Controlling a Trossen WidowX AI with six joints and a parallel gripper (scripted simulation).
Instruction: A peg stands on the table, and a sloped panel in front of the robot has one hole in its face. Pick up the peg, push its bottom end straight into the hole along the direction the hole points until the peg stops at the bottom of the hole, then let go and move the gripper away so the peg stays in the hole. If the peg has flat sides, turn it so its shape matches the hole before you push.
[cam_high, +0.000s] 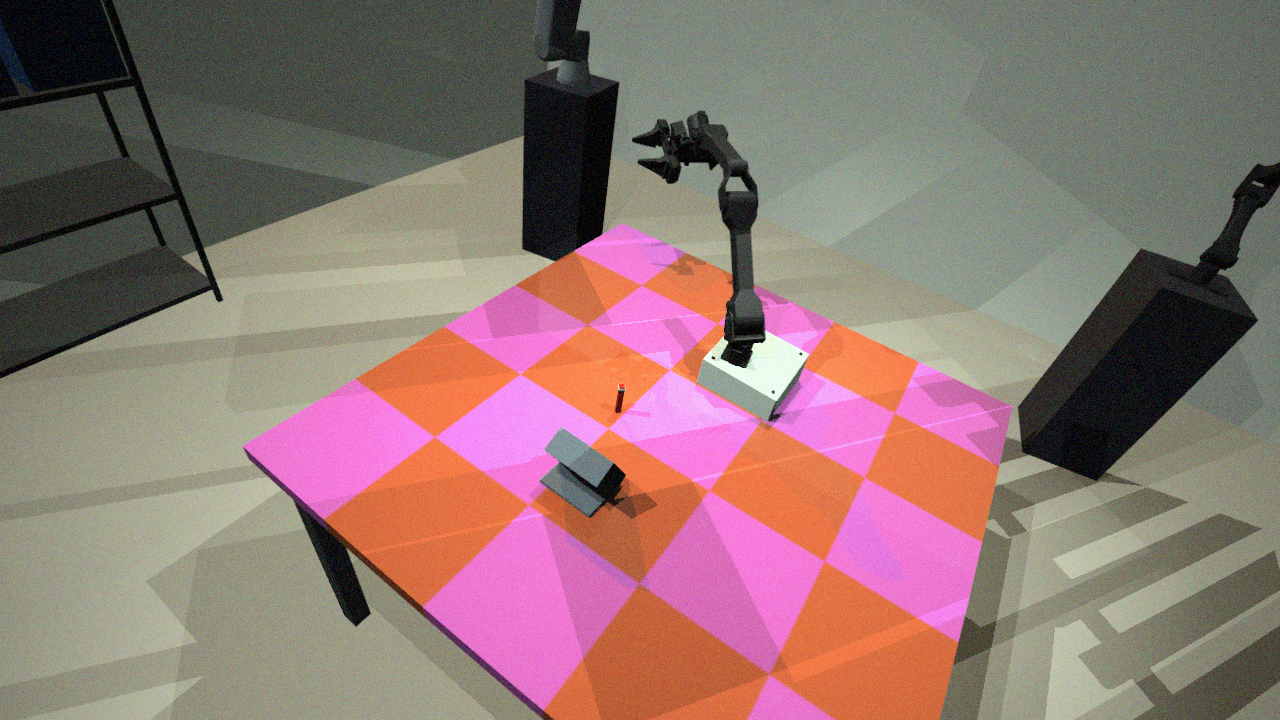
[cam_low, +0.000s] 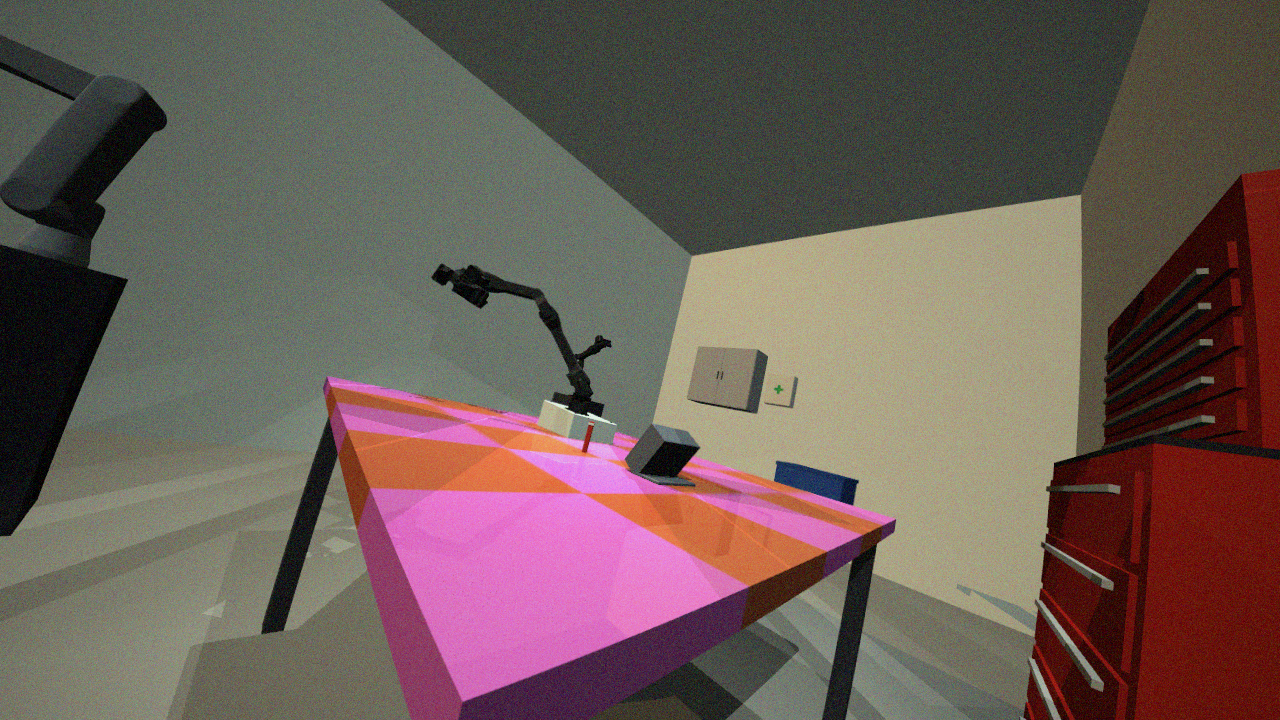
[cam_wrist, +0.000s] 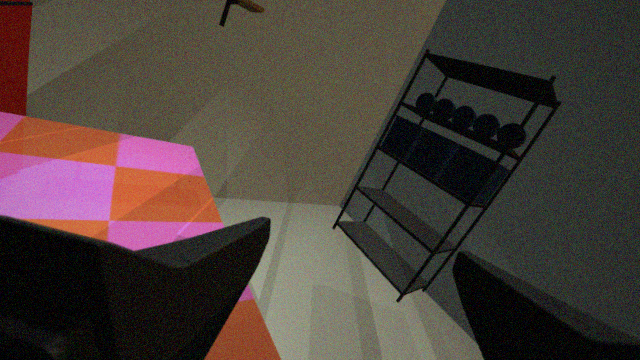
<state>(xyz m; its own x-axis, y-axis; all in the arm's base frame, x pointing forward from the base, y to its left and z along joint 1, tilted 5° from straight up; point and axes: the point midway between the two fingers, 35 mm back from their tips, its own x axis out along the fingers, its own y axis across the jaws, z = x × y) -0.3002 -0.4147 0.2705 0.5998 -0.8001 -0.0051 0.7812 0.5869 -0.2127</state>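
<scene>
My gripper tip is 50 cm short of the red peg, 33 cm above it and 24 cm to the right of it. Round my gripper tip: sloped panel 71 cm ahead, 33 cm below, 27 cm to the left.
</scene>
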